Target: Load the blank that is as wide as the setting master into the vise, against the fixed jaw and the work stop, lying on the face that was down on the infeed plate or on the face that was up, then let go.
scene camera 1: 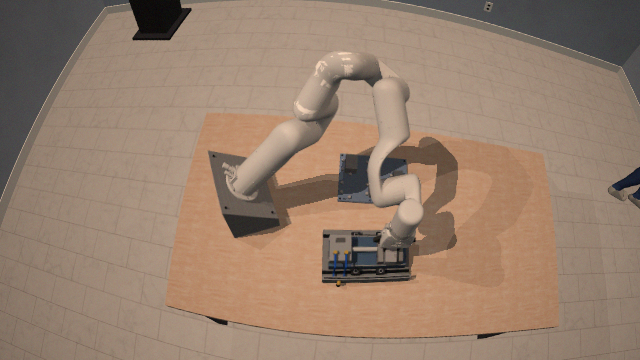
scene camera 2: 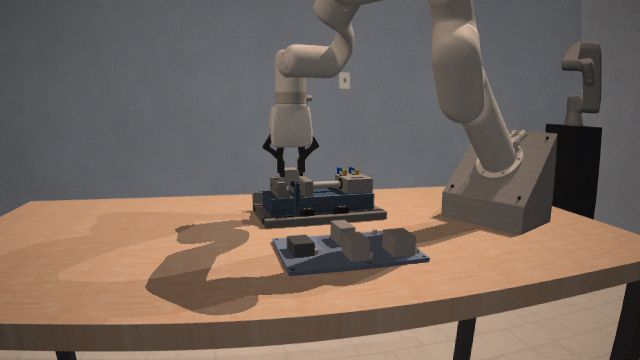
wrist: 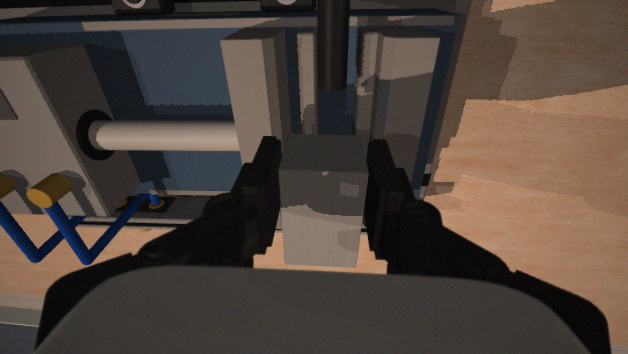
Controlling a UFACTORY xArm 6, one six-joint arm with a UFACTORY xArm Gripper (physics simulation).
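Where they show: gripper, fingertip midpoint: (scene camera 1: pixel 390 247) (scene camera 2: pixel 291 175) (wrist: pixel 323 165); arm's base, link origin: (scene camera 1: pixel 241 184) (scene camera 2: pixel 500 161).
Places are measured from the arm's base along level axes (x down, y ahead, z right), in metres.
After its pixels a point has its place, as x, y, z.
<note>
My gripper (scene camera 2: pixel 291 173) @(0.045, 0.513, 0.088) (wrist: pixel 323 165) @(0.045, 0.513, 0.088) points down over the vise (scene camera 1: pixel 366 279) @(0.099, 0.462, 0.197) (scene camera 2: pixel 337 202) @(0.105, 0.405, 0.050), shut on a grey blank (wrist: pixel 322 215) @(0.032, 0.517, 0.106), which also shows in scene camera 2 (scene camera 2: pixel 291 175) @(0.045, 0.513, 0.088). The blank is upright over the gap between the fixed jaw (wrist: pixel 410 60) (scene camera 2: pixel 278 187) and the moving jaw (wrist: pixel 247 75) (scene camera 2: pixel 306 186); its top stands above both. Its underside is hidden, so I cannot tell whether it touches the vise bed. The dark round work stop (wrist: pixel 333 55) @(0.052, 0.508, 0.041) points toward the blank. A dark block (scene camera 2: pixel 300 246) @(0.120, 0.510, -0.237), perhaps the setting master, sits on the blue infeed plate (scene camera 2: pixel 295 269) @(0.140, 0.523, -0.298) (scene camera 1: pixel 350 196) @(0.131, 0.350, -0.103).
Grey blocks (scene camera 2: pixel 343 230) @(0.108, 0.426, -0.182) (scene camera 2: pixel 355 245) @(0.110, 0.419, -0.270) (scene camera 2: pixel 399 242) @(0.112, 0.337, -0.257) stand on the infeed plate. Blue levers with yellow knobs (wrist: pixel 50 190) @(0.041, 0.380, 0.129) stand by the vise's grey housing (wrist: pixel 55 95) @(0.057, 0.383, 0.084). A pale rod (wrist: pixel 167 136) @(0.062, 0.432, 0.098) runs to the moving jaw. The robot's pedestal (scene camera 1: pixel 250 212) @(0.004, 0.056, 0.084) (scene camera 2: pixel 482 212) @(0.116, 0.070, -0.056) stands on the table.
</note>
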